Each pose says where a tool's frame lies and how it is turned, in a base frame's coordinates. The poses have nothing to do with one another.
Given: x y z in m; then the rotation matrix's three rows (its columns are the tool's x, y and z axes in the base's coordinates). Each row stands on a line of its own.
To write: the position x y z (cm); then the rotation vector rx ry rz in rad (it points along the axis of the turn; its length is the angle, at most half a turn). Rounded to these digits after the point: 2 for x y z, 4 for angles.
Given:
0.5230, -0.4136, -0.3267
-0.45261, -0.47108, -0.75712
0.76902, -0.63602, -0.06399
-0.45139, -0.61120, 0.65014
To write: 52.30, -41.36, -32.67, -0.9347, -0.5222, 2.1183
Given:
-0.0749, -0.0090, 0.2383
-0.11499, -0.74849, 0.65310
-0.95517, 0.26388, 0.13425
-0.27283, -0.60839, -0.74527
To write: -7.49, -0.90, 23.83, -1.5379, 1.9175, -0.4280
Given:
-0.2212, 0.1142, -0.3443
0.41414, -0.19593, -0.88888
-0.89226, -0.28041, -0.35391
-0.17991, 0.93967, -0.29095
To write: -22.12, 11.42, -34.43, 1.7350, -0.9509, -0.9339
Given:
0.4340, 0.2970, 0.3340
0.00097, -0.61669, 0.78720
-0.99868, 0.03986, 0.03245
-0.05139, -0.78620, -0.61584
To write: 43.40, 29.70, 33.40, -1.6455, 1.6856, -0.7678
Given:
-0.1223, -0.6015, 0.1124
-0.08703, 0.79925, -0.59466
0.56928, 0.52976, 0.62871
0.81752, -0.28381, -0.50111
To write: -12.23, -60.15, 11.24, -1.1445, -1.7712, -0.2884
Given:
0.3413, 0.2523, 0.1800
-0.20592, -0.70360, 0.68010
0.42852, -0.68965, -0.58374
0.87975, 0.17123, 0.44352
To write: 34.13, 25.23, 18.00, 1.3083, -0.3460, 1.9619
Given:
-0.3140, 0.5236, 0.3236
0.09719, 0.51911, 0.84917
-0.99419, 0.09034, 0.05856
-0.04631, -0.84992, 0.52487
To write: -31.40, 52.36, 32.36, -0.7873, 0.7760, -1.3114
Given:
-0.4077, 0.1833, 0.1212
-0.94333, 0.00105, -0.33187
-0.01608, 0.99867, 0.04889
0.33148, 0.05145, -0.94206
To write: -40.77, 18.33, 12.12, 0.0108, -2.8024, -0.0724
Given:
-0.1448, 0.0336, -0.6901
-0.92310, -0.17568, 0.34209
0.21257, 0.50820, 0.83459
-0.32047, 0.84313, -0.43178
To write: -14.48, 3.36, -69.01, 0.0305, 2.3703, 1.3890
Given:
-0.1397, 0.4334, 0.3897
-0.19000, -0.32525, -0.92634
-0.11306, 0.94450, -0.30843
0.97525, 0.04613, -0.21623
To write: -13.97, 43.34, 38.97, 0.3287, -1.7626, 0.1967
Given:
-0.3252, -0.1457, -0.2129
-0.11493, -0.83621, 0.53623
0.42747, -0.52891, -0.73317
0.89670, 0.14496, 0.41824
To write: -32.52, -14.57, -21.29, 1.2392, -0.5087, 1.7833
